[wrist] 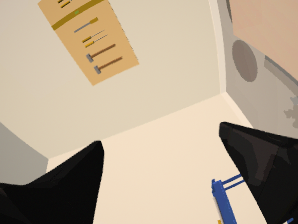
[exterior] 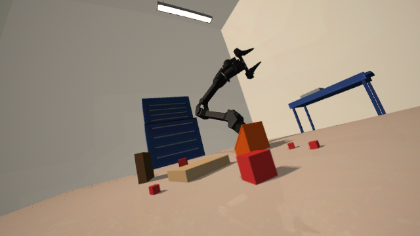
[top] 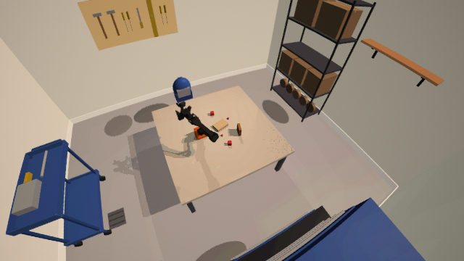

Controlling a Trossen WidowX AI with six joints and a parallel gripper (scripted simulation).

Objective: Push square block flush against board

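The brown square block lies 560 mm ahead of my gripper tip, 420 mm below it and 290 mm to the right of it. From my gripper tip the other things lie so: pale wooden board: 450 mm below, 440 mm ahead, 90 mm to the right.
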